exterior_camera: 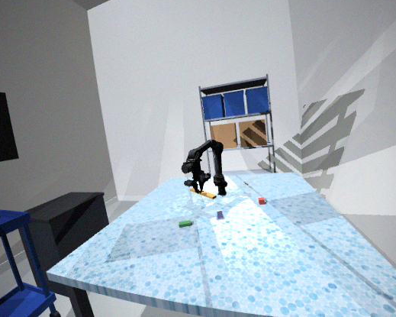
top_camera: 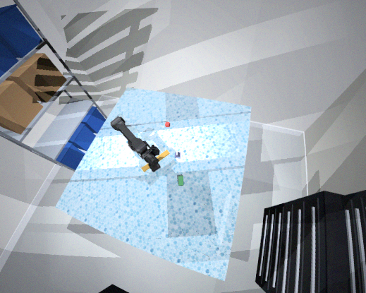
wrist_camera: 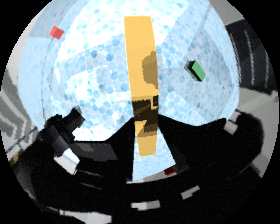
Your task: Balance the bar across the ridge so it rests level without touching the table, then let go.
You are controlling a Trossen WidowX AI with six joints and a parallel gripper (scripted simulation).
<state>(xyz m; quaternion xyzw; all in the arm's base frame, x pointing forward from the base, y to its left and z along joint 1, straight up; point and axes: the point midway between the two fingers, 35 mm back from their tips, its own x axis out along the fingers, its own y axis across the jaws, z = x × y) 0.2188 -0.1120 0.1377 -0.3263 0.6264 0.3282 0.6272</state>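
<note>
My gripper tip is now 2 cm to the right of the bar and 2 cm short of it. The rest, counted from my gripper tip: red block: 38 cm to the left, 9 cm below, 4 cm behind; then green block: 21 cm ahead, 10 cm below, 4 cm to the right.
</note>
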